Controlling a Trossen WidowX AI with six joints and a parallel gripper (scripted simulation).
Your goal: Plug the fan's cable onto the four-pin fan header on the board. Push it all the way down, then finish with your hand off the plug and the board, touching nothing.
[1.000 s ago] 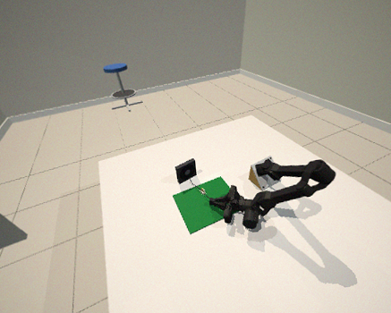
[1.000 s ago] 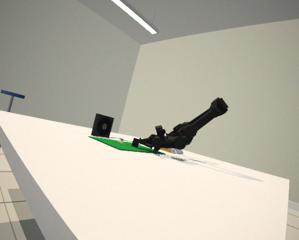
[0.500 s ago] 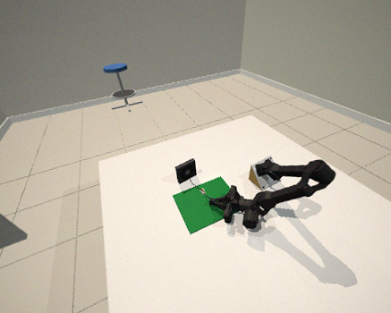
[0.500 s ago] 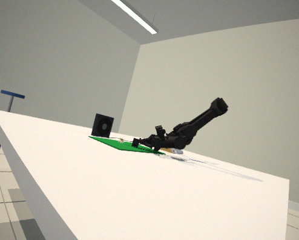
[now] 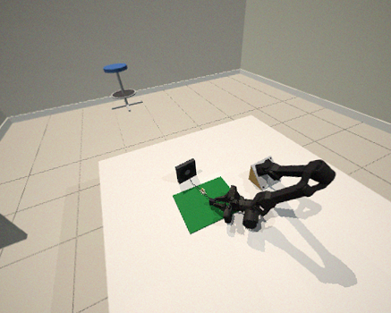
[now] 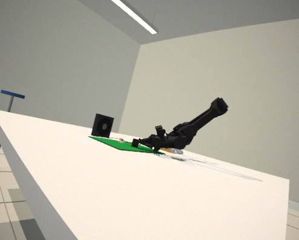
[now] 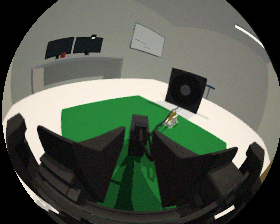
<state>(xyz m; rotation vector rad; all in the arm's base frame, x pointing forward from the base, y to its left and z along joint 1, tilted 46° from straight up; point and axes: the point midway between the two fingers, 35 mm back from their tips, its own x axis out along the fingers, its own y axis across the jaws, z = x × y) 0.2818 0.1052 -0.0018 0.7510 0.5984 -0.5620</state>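
Now: gripper tip 1 cm short of the black plug and 1 cm above it. Also, from my gripper tip: green board 2 cm ahead, 3 cm to the right, 5 cm below; four-pin header 2 cm ahead, 10 cm to the right, 3 cm below; black fan 6 cm ahead, 23 cm to the right, 2 cm above.
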